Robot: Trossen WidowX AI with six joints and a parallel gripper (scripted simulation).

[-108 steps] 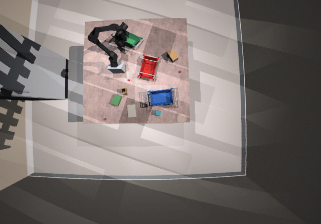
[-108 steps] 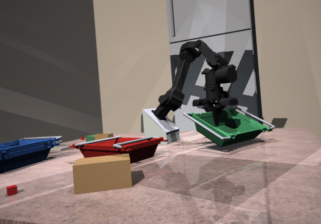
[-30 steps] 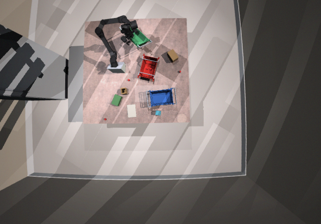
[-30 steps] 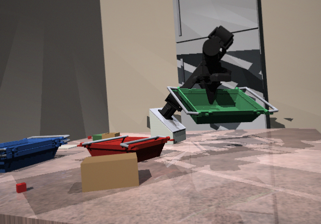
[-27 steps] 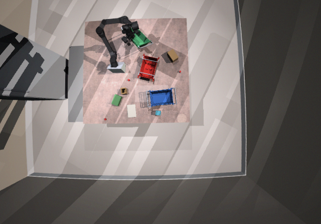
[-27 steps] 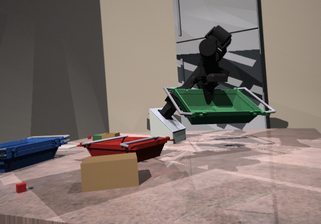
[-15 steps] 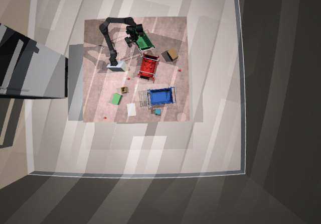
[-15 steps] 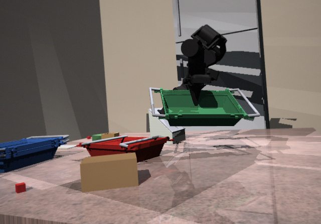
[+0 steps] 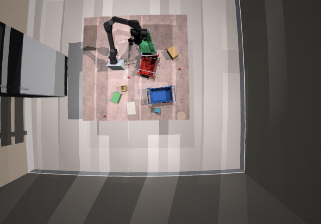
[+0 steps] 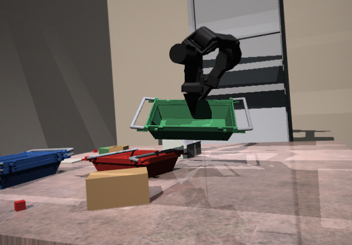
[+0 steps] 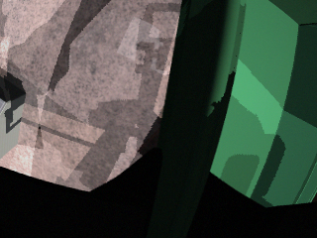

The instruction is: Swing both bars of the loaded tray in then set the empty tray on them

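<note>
My gripper tip is 70 mm short of the green tray and 30 mm to the right of it. Round my gripper tip: white card: 30 mm behind, 690 mm to the right, 170 mm below; green block: 220 mm behind, 590 mm to the right, 150 mm below; small tan box: 140 mm behind, 470 mm to the right, 150 mm below.
</note>
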